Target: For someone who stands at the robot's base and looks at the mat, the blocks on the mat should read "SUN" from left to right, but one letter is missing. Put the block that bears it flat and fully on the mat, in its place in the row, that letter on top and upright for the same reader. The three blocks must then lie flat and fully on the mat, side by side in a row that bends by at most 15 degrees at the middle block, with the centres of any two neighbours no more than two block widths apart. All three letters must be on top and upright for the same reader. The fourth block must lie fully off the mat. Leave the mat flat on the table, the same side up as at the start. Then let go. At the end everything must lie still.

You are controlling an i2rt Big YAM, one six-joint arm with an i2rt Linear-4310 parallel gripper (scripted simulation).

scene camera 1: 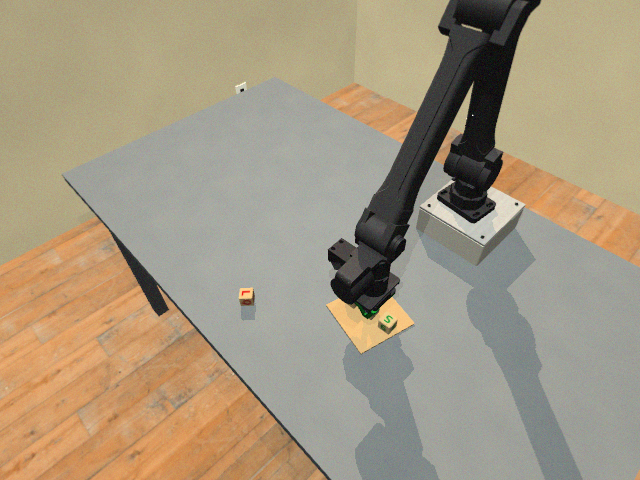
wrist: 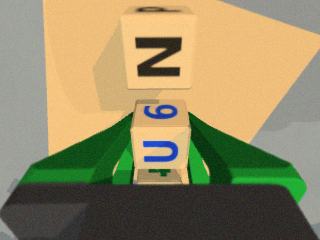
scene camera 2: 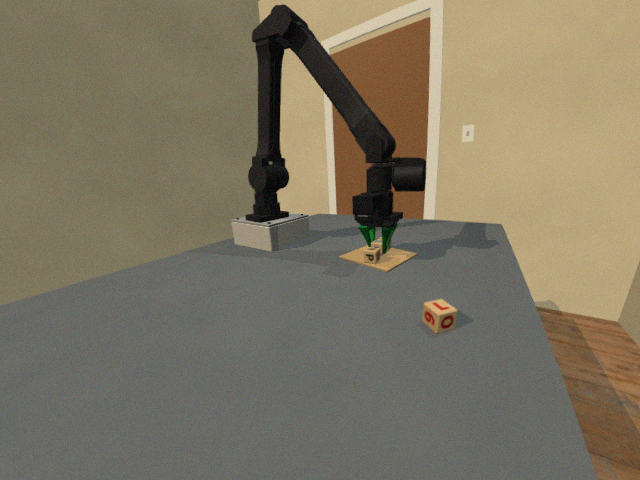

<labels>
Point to a tan mat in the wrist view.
At 244, 64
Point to a tan mat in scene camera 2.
393, 258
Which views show the gripper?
Scene camera 1, the wrist view and scene camera 2: all of them.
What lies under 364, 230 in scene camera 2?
The gripper.
</labels>
